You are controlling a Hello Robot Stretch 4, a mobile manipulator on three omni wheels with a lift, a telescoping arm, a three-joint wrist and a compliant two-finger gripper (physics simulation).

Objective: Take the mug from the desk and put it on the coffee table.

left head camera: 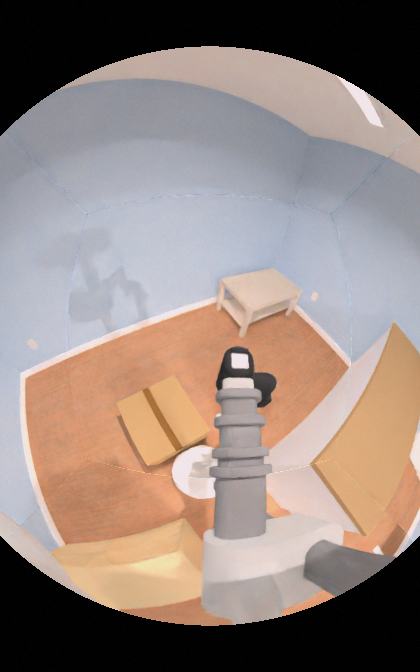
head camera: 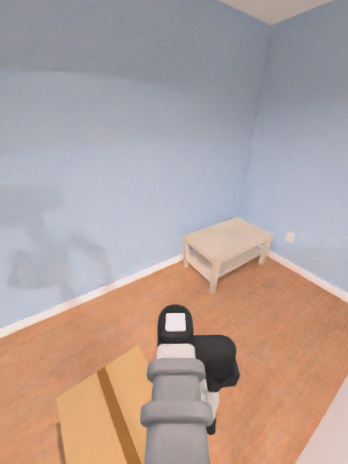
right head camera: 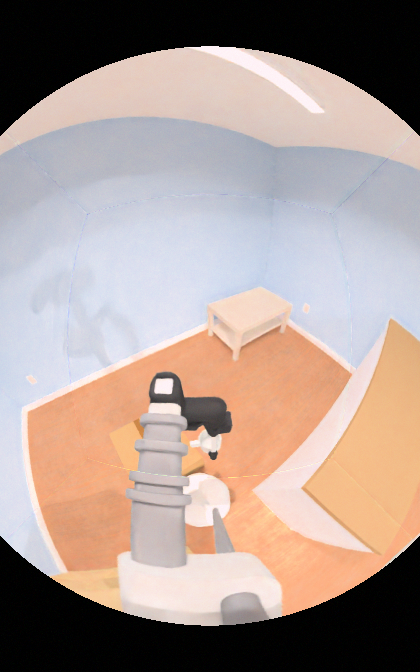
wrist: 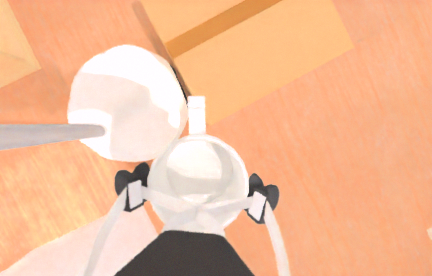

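Pixels of known places: gripper, fingertip midpoint: [head camera: 206, 401] [wrist: 198, 183]; robot's base, origin of the base link: [wrist: 138, 107].
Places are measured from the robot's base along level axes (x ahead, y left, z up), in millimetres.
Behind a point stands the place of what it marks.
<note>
A white mug [right head camera: 210, 442] [wrist: 200, 162] @(x 273, y -71, z 807 mm) is held upright between the two fingers of my gripper [right head camera: 212, 444] [wrist: 198, 183] @(x 273, y -87, z 838 mm), its open rim facing the wrist camera and its handle pointing up in the wrist view. The gripper is shut on the mug, well above the floor. In the head camera view the arm hides most of the mug. The coffee table [head camera: 227, 237] @(x 1794, y -602, z 422 mm) [left head camera: 260, 290] [right head camera: 250, 306] is a low, pale table with a lower shelf, standing in the far corner, beyond the gripper and to its right. I cannot tell for certain which piece of furniture is the desk.
A cardboard box [head camera: 82, 410] @(x 352, y 451, z 379 mm) [left head camera: 170, 415] [wrist: 265, 65] @(x 421, y 149, z 378 mm) with a brown stripe lies on the floor near the white round base [left head camera: 192, 472] [right head camera: 207, 500] [wrist: 125, 100] @(x 0, y 14, z 187 mm). Large tan-topped furniture with white sides [left head camera: 380, 425] [right head camera: 375, 440] stands at the right. Another tan piece [left head camera: 135, 575] is at the lower left.
</note>
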